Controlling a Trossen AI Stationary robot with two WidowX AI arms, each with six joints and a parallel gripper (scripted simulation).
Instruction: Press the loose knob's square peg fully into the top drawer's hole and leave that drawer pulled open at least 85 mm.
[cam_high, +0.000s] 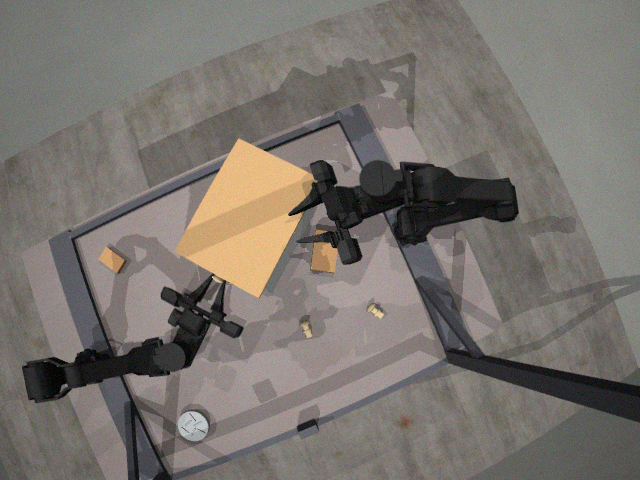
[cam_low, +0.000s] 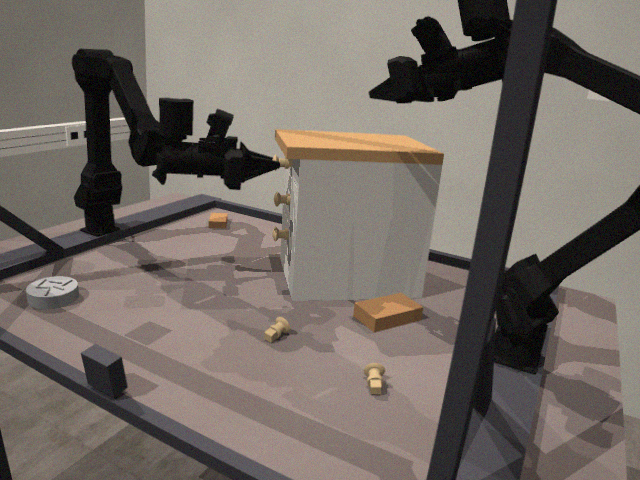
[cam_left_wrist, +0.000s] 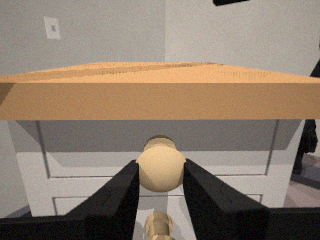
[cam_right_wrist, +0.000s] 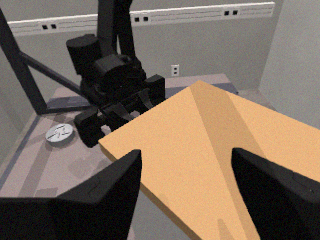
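Note:
My right hand is 8 cm short of the drawer, 10 cm to the right of it and 15 cm above it. The rest, counted from my right hand: chest top (8 cm ahead, 10 cm to the left, 11 cm below); then small orange block (19 cm ahead, 51 cm to the left, 38 cm below); then grey disc (31 cm behind, 48 cm to the left, 37 cm below).

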